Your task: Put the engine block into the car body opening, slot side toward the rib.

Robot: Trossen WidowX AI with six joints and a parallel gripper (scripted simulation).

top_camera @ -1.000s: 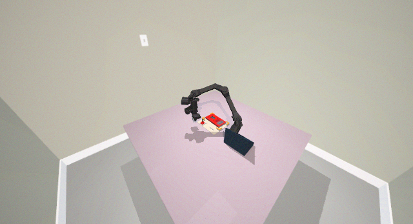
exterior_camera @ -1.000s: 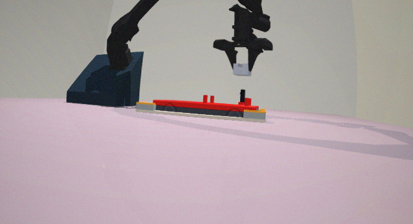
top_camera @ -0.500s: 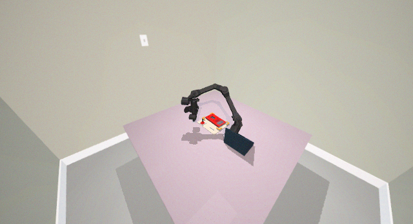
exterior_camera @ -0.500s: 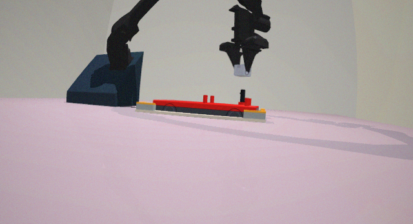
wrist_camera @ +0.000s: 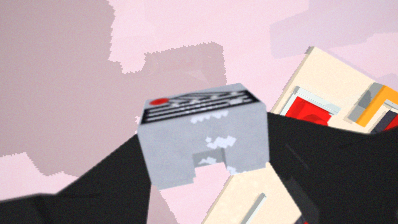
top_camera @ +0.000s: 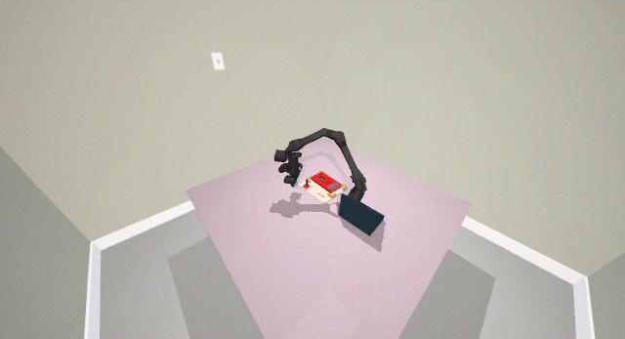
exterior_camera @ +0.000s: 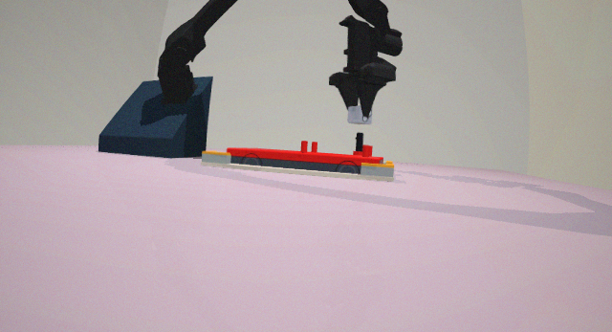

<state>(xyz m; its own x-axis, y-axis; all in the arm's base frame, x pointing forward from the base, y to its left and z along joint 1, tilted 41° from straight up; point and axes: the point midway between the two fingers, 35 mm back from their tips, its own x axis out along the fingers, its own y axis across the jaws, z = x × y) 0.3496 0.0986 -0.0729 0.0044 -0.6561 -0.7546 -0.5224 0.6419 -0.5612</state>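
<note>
The black peg lies 12 cm to the right of my gripper tip and 6 cm below it. The rest, counted from my gripper tip: engine block: 1 cm above; beige plate: 6 cm behind, 21 cm to the right, 9 cm below.
</note>
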